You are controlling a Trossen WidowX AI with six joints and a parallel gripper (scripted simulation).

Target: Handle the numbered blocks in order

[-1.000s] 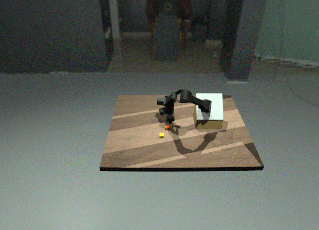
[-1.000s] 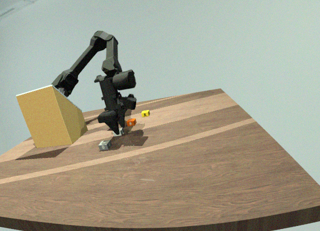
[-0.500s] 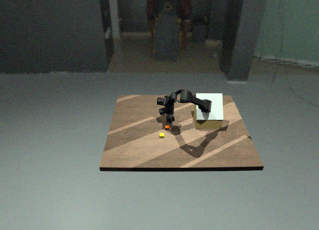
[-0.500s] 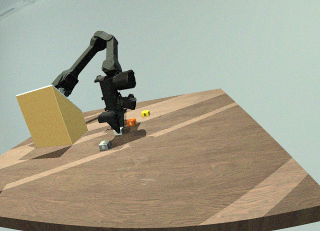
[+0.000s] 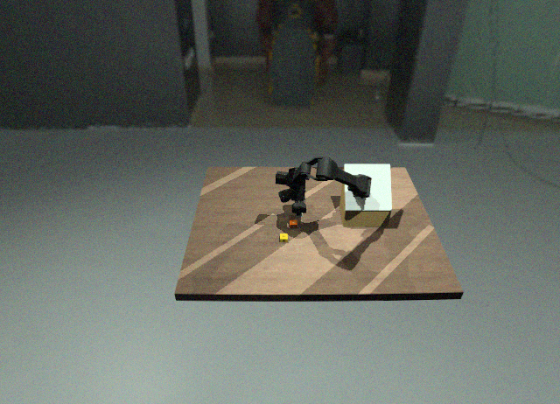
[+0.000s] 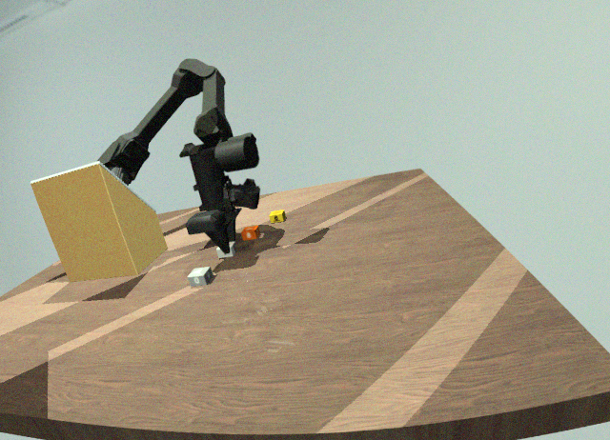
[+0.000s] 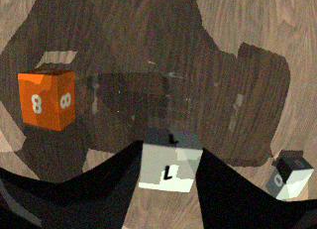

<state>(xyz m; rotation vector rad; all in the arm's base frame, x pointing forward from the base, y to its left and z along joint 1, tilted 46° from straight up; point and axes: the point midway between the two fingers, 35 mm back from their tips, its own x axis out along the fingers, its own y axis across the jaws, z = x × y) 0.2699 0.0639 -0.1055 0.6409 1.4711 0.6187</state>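
Right now my gripper tip is 1 cm past the white block. From my gripper tip the other things lie so: yellow block (7 cm ahead, 17 cm to the left); grey block (2 cm behind, 11 cm to the right); orange block (2 cm ahead, 8 cm to the left).
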